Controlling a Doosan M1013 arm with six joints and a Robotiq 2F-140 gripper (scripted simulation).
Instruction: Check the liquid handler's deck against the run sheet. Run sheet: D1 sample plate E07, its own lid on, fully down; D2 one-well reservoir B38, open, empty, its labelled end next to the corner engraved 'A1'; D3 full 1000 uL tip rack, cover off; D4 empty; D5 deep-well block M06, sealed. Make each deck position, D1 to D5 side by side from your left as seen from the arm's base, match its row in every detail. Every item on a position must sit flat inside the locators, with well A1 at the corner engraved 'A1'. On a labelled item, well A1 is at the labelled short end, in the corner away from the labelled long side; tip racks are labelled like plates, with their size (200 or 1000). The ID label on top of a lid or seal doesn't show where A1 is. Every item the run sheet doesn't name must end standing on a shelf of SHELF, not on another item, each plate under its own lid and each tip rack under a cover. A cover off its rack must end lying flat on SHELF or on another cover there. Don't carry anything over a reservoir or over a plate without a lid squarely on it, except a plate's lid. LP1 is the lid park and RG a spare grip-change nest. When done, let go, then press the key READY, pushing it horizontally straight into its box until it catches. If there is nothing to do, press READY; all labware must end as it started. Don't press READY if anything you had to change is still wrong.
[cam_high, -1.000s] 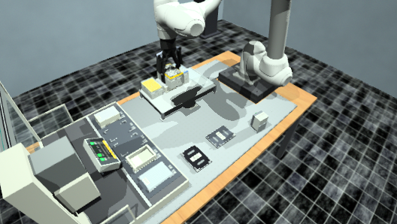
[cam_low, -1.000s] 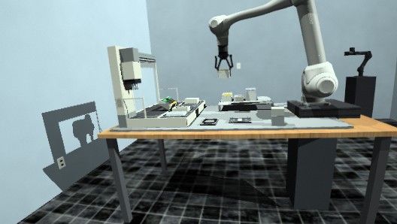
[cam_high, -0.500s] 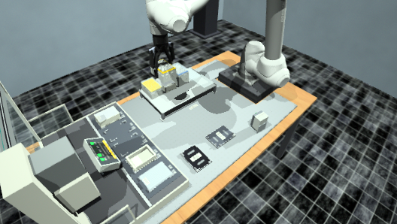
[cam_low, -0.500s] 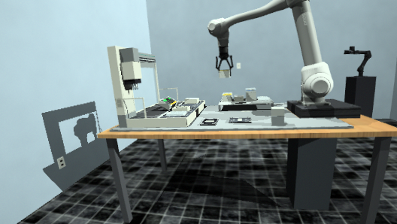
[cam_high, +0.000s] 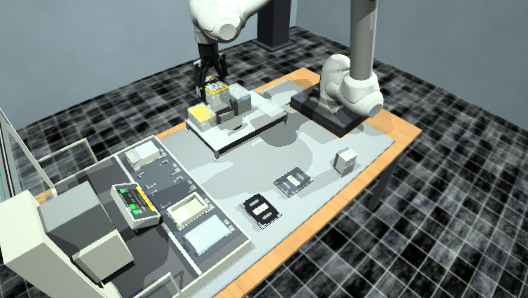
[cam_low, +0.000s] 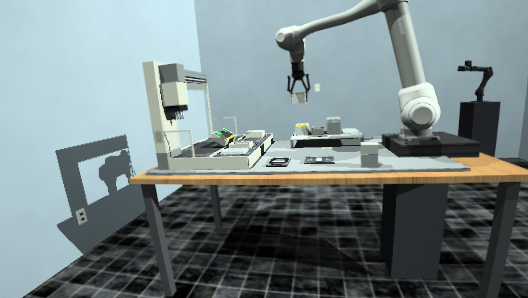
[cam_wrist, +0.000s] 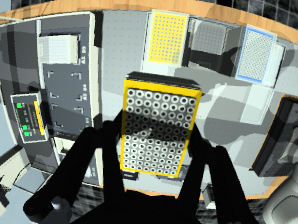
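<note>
Right now my hand is 1 cm past the yellow-rimmed tip rack, 1 cm to the right of it and 1 cm below it. The rest, counted from my hand: clear cover 32 cm behind, 1 cm to the left, 24 cm below; blue-rimmed tip rack 23 cm behind, 12 cm to the right, 19 cm below; shelf 16 cm behind, 6 cm to the right, 26 cm below.
</note>
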